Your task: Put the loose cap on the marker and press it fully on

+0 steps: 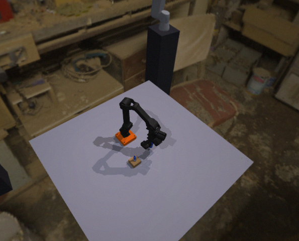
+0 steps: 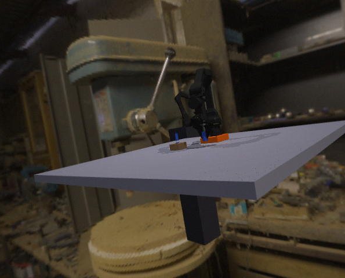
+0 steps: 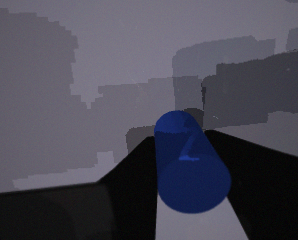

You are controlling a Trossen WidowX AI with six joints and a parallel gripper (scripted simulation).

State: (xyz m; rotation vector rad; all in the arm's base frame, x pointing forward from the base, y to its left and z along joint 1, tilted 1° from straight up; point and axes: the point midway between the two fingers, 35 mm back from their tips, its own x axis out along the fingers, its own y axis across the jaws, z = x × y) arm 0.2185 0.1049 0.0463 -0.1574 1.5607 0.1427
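Now: the blue marker 180 mm to the right of my gripper tip, 40 mm ahead of it and 30 mm above it. The rest, counted from my gripper tip: holder block 180 mm to the right, 40 mm ahead, 30 mm below; then blue cap 10 mm above.
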